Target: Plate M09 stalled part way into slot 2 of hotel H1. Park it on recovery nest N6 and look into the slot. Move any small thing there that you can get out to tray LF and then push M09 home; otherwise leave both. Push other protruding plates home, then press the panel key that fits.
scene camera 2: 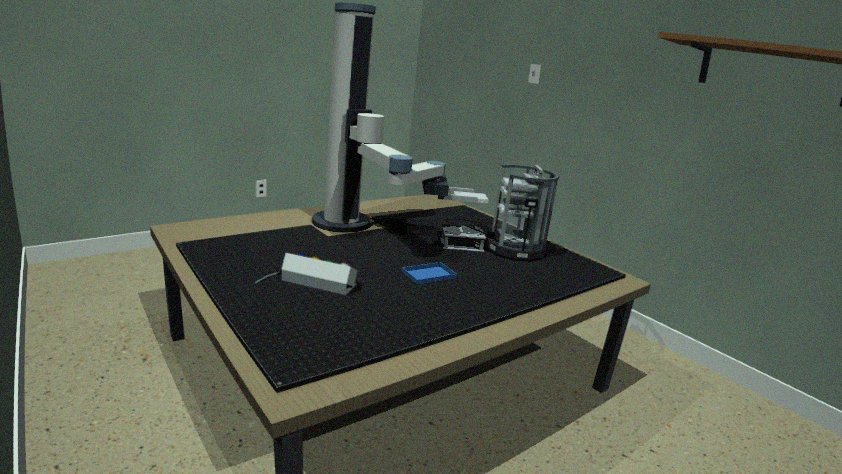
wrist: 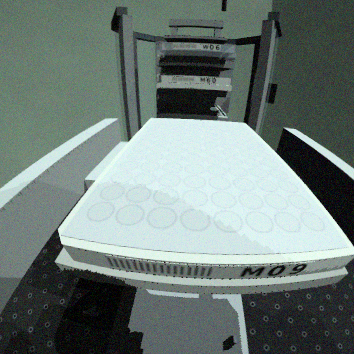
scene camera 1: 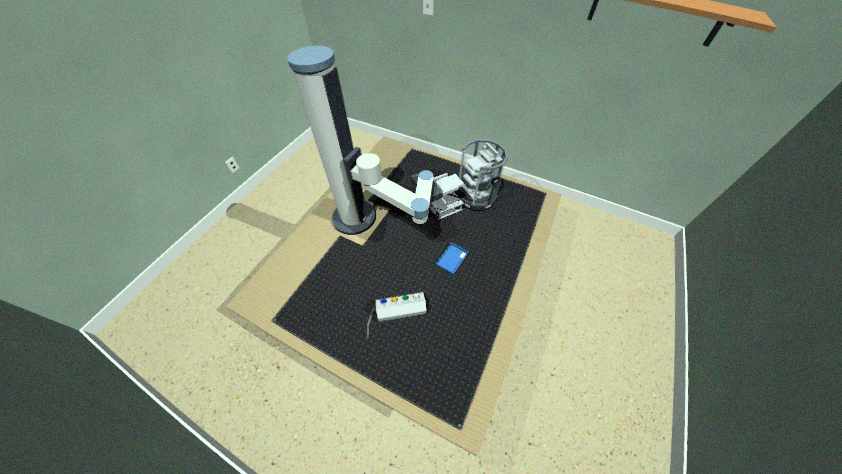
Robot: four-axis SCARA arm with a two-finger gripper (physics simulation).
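Where they show: gripper, fingertip midpoint: [scene camera 2: 475, 195] [wrist: 200, 135] [scene camera 1: 452, 181]; arm's base, link origin: [scene camera 2: 341, 222] [scene camera 1: 354, 217].
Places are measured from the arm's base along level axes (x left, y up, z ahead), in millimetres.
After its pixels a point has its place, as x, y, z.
My gripper [scene camera 1: 440, 180] @(315, 220, 465) [scene camera 2: 466, 193] @(315, 220, 465) [wrist: 200, 135] @(315, 220, 465) is shut on plate M09 [scene camera 1: 450, 184] @(287, 220, 465) [scene camera 2: 473, 197] [wrist: 200, 200] @(268, 220, 428), a white, level plate. It holds M09 outside hotel H1 [scene camera 1: 461, 161] @(447, 254, 459) [scene camera 2: 500, 252] @(353, 30, 603) [wrist: 126, 80] @(448, 251, 458), above and beside the low grey stand, nest N6 [scene camera 1: 448, 207] @(258, 73, 478) [scene camera 2: 463, 240] @(328, 18, 419). In the wrist view, plate M60 [wrist: 194, 81] @(403, 249, 522) sits in the hotel, with a dark opening below it. A small pale thing [wrist: 219, 110] @(428, 207, 592) shows at that opening's right side; what it is cannot be told. Tray LF [scene camera 1: 451, 257] @(-4, 15, 615) [scene camera 2: 428, 272] @(-1, 15, 608) is blue, with a white patch visible inside.
A white key panel [scene camera 1: 401, 310] @(-395, 71, 537) [scene camera 2: 318, 274] @(-390, 59, 554) with blue, yellow, green and white keys stands on the black mat [scene camera 1: 347, 282] @(-370, 14, 214) [scene camera 2: 329, 329] @(-476, 13, 788), its cable trailing off. Another labelled plate [wrist: 192, 47] @(405, 286, 519) sits above M60. The hotel's upright posts flank the plates.
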